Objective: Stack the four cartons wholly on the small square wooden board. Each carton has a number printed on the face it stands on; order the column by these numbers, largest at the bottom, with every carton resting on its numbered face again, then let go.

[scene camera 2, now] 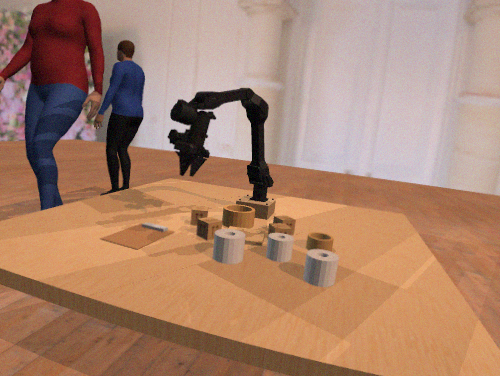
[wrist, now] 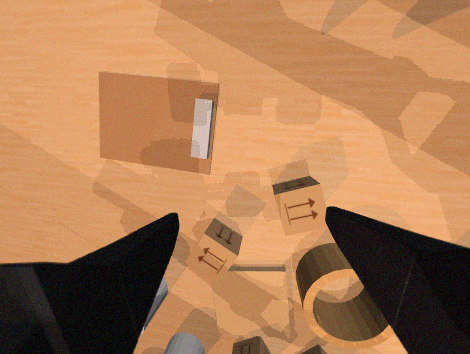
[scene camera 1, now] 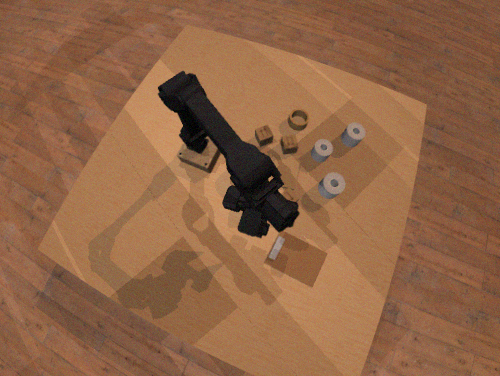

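My gripper is open and empty, high above the table. In the wrist view one carton with arrows stands near the right fingertip's side and another carton stands left of it. Parts of two more cartons show at the bottom edge. Scene camera 2 shows two cartons at the left and two at the right. Scene camera 1 shows two cartons. A thin, light square board lies between the cartons. The numbered faces are hidden.
Three pale rolls stand near the cartons. One wooden ring stands close to the board, another ring farther off. A brown panel bears a grey bar.
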